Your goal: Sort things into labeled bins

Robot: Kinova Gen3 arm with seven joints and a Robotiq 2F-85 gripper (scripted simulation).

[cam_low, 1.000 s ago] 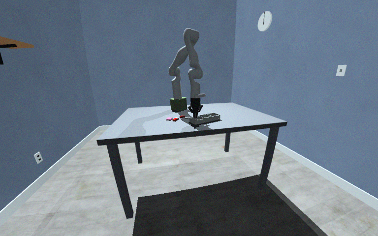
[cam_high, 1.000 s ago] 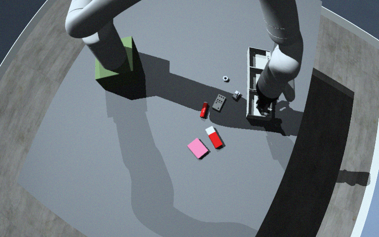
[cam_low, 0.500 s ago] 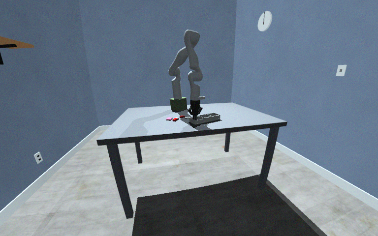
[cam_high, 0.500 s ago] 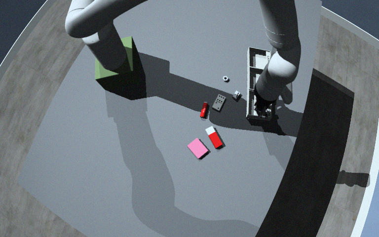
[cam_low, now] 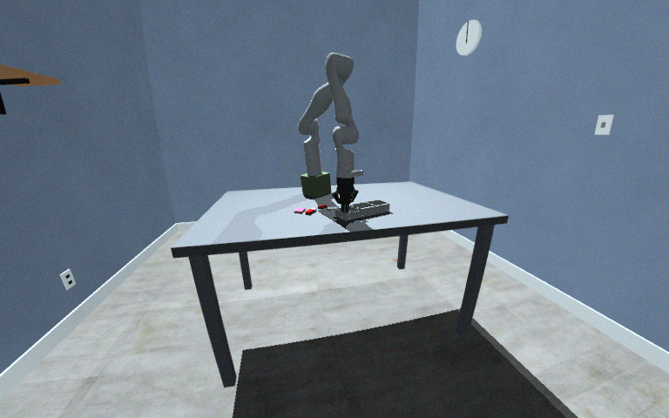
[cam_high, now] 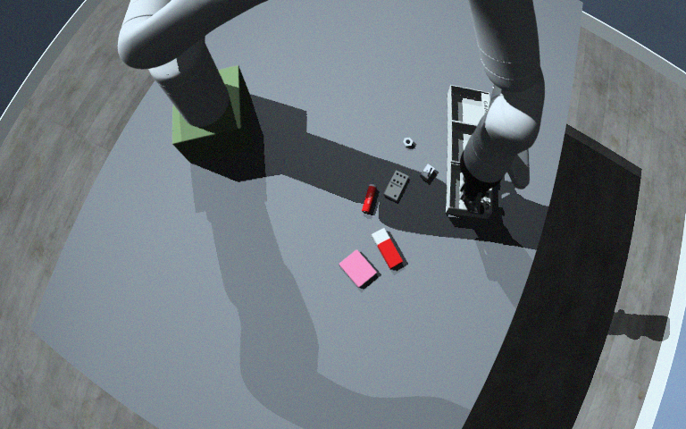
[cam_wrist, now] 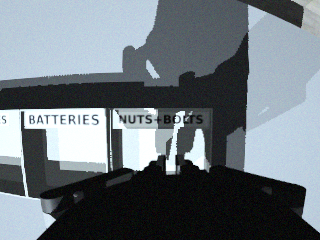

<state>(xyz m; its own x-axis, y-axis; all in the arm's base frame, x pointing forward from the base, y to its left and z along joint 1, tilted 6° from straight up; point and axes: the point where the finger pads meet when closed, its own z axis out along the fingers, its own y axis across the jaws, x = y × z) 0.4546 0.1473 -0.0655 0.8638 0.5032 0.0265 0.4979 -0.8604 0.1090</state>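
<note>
Now: hand 40 mm past the bin row, 90 mm to the right of it and 20 mm above it. The rest, counted from my hand: white domino (110 mm behind, 50 mm to the right, 30 mm below); then red-and-white eraser (70 mm behind, 150 mm to the right, 30 mm below); then nut (140 mm behind, 30 mm to the left, 30 mm below).
</note>
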